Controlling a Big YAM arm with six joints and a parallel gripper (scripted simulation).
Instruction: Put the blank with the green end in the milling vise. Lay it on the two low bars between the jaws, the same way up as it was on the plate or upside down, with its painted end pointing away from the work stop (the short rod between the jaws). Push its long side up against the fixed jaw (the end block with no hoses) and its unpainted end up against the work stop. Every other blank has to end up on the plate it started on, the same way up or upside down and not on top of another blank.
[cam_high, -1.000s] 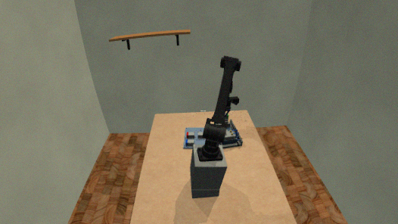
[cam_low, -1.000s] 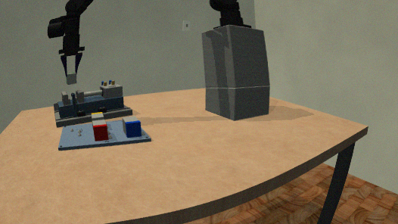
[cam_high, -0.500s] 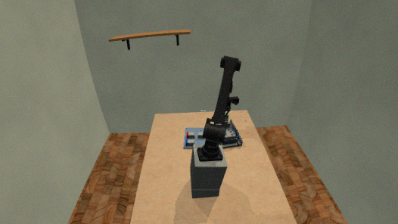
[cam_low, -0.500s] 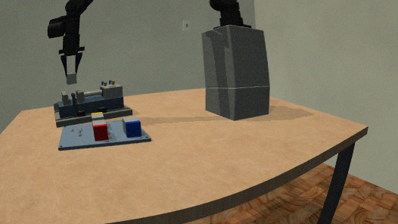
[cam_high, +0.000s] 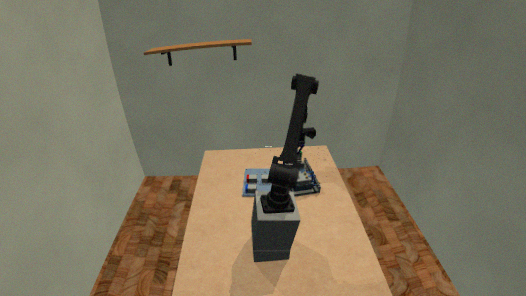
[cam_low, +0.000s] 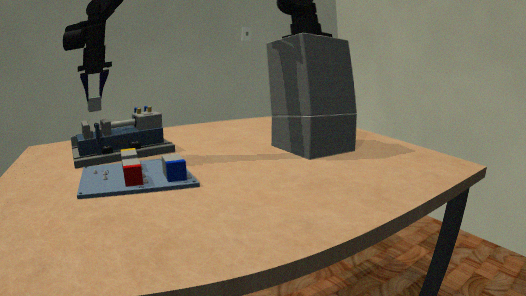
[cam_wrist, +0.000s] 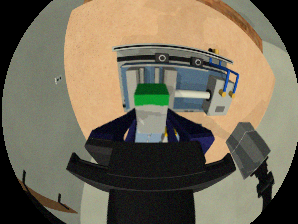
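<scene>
The fixed jaw lies 80 mm below my hand, 30 mm ahead of it and 10 mm to the left of it. Round my hand: yellow-ended blank 200 mm to the left, 130 mm below, 60 mm behind; then milling vise 120 mm below, 70 mm behind, 10 mm to the left; then green-ended blank 20 mm below.
</scene>
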